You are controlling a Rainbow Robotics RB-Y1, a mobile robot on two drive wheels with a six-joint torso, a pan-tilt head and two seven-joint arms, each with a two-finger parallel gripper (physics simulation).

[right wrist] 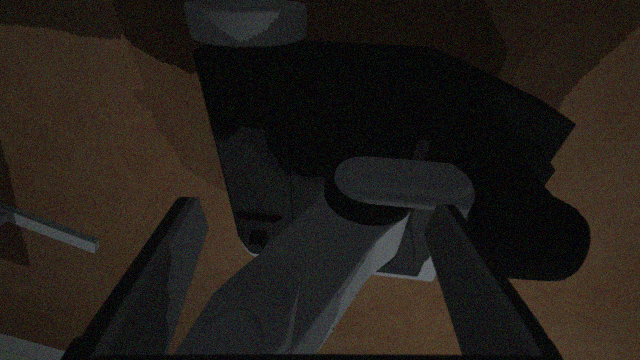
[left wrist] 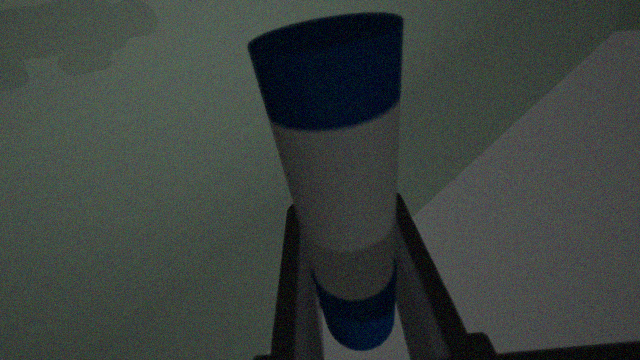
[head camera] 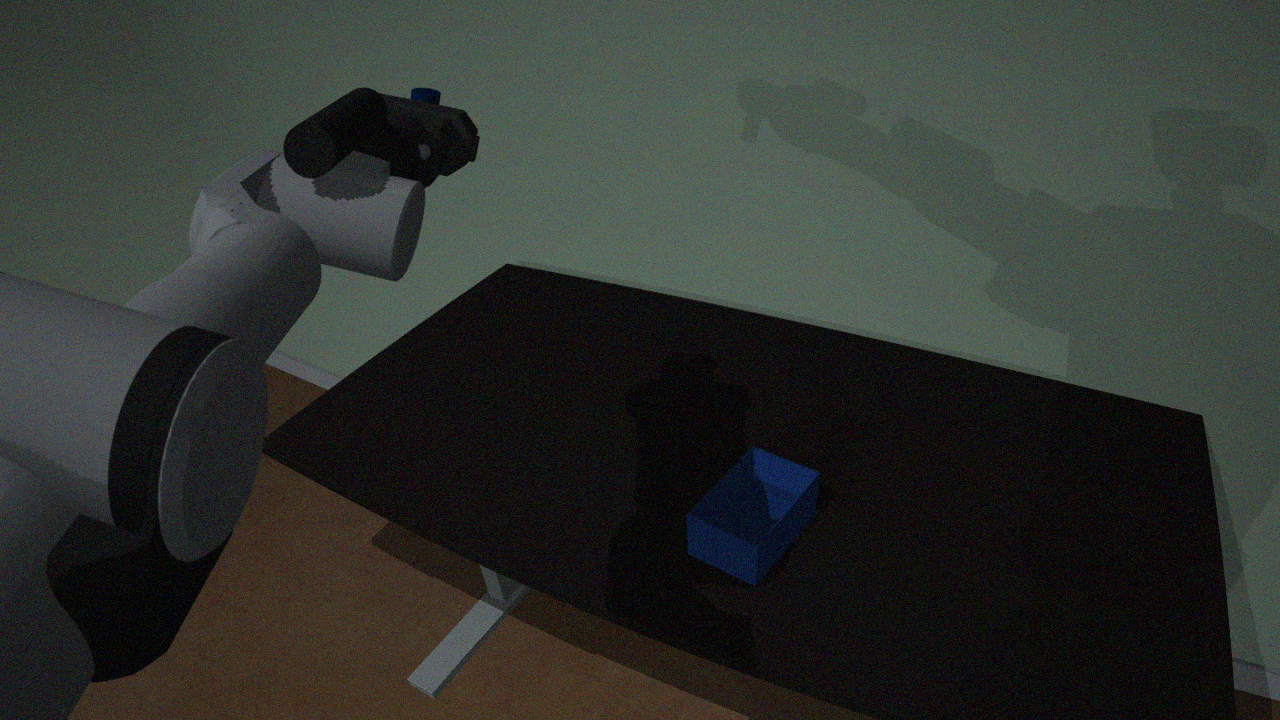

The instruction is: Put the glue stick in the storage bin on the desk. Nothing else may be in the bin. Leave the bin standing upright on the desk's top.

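Frame: origin at the robot's base, x ahead, y left, z up, level; millimetres.
Seen in the pictures: left gripper, fingertip midpoint: (left wrist: 344,213) (head camera: 430,112); right gripper, fingertip midpoint: (right wrist: 319,215).
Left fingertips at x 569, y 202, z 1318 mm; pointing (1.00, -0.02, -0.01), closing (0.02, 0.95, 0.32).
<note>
A point is followed by its place in that frame.
A glue stick (left wrist: 342,175) @(x 528, y 219, z 1269 mm) (head camera: 425,94) @(x 532, y 193, z 1344 mm), white with blue ends, is held between the fingers of my left gripper (left wrist: 344,213) @(x 569, y 202, z 1318 mm). In the head camera the arm carries it high at the upper left, above the level of the desk; the fingers are mostly hidden there. The blue storage bin (head camera: 723,546) @(x 533, y -62, z 769 mm) stands upright on the dark desk (head camera: 984,465) @(x 693, y -483, z 721 mm), near the front edge. The part of its inside that shows holds no object; its near floor is hidden by the wall. My right gripper (right wrist: 319,215) @(x -174, y -250, z 536 mm) is open and empty, pointing down toward the robot's own base and the floor.
A green wall (head camera: 626,179) @(x 1401, y 59, z 945 mm) rises behind the desk, with the robot's shadow on it. A pale desk foot (head camera: 460,644) stands on the brown floor (head camera: 313,617) @(x 1016, y 953, z 1 mm). In the right wrist view, the robot's dark base (right wrist: 390,110) @(x -257, y -149, z 169 mm) lies beyond the fingers, and a desk foot (right wrist: 55,232) shows at the left.
</note>
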